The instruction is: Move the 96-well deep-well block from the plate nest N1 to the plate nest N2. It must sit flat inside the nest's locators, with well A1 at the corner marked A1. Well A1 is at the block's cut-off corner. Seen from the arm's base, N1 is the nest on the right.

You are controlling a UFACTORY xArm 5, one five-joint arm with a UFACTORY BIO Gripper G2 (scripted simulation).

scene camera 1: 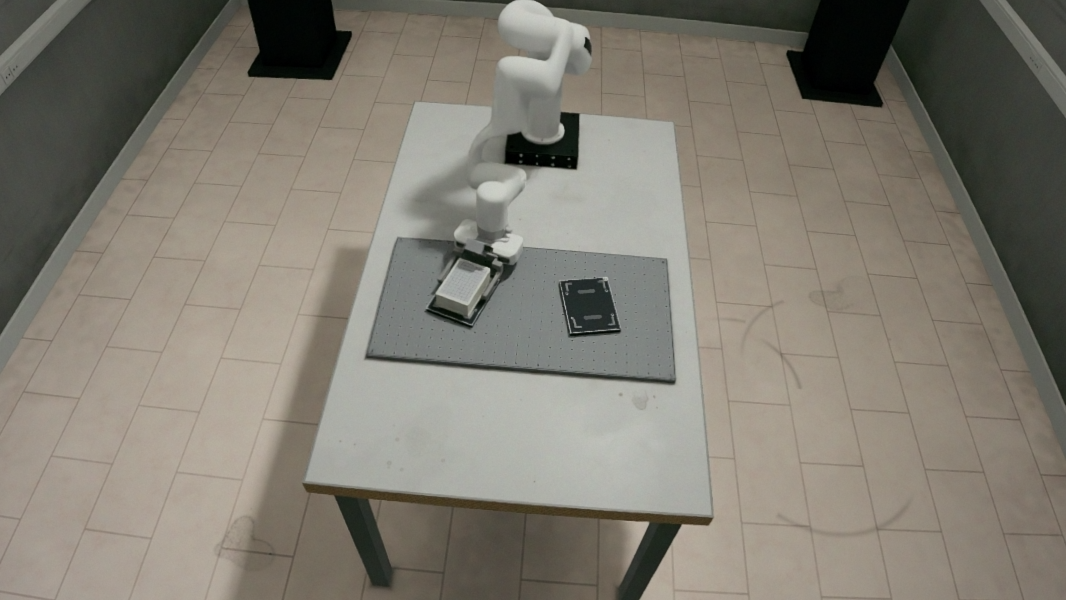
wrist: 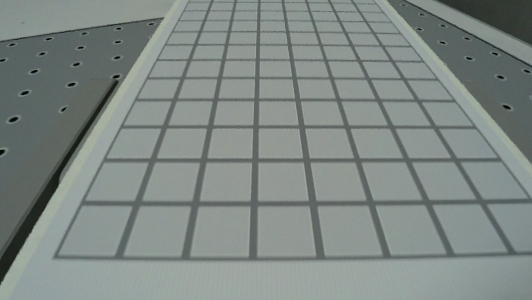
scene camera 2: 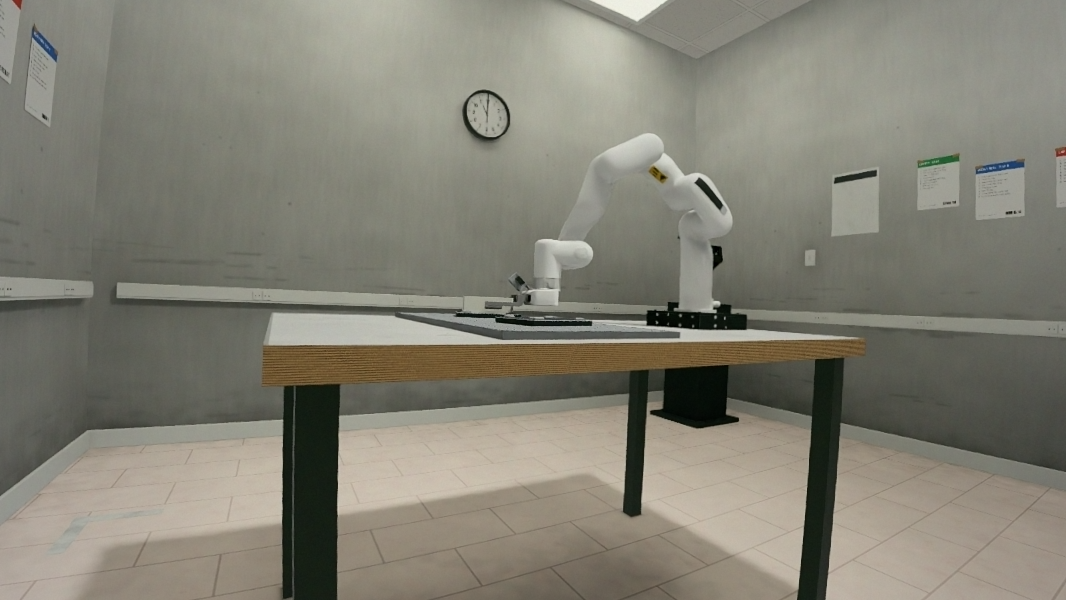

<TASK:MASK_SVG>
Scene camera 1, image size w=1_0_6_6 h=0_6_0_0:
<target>gripper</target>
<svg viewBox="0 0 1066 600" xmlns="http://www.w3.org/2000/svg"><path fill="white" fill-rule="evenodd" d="M466 219L462 221L454 233L456 247L453 250L453 257L438 278L438 283L442 285L458 257L463 257L465 253L473 256L476 254L484 256L486 260L493 262L492 268L497 269L497 273L491 283L487 284L481 294L481 299L487 300L503 272L503 263L514 265L523 251L523 238L515 234L505 234L504 237L495 240L491 246L494 248L493 252L487 251L486 255L481 255L465 249L467 238L476 239L479 235L477 232L477 222Z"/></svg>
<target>white 96-well deep-well block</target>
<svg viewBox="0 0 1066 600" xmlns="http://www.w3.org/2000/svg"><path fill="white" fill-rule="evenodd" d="M460 258L437 291L436 305L469 317L480 300L482 292L487 284L491 282L492 278L490 278L490 268Z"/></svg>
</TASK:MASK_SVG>
